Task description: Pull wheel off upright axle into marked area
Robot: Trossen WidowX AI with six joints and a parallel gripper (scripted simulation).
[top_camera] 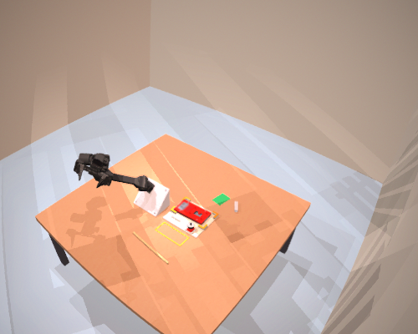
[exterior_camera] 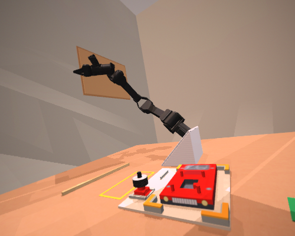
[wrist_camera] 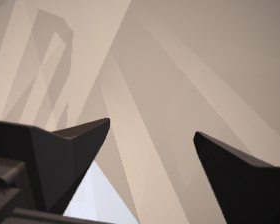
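Right now my gripper tip is 51 cm above the black wheel, 50 cm to the right of it and 15 cm short of it. Round my gripper tip: thin wooden stick 54 cm below, 24 cm to the left, 9 cm ahead; then green circuit board 83 cm to the left, 55 cm below, 11 cm ahead; then black axle 51 cm below, 50 cm to the left, 15 cm ahead.
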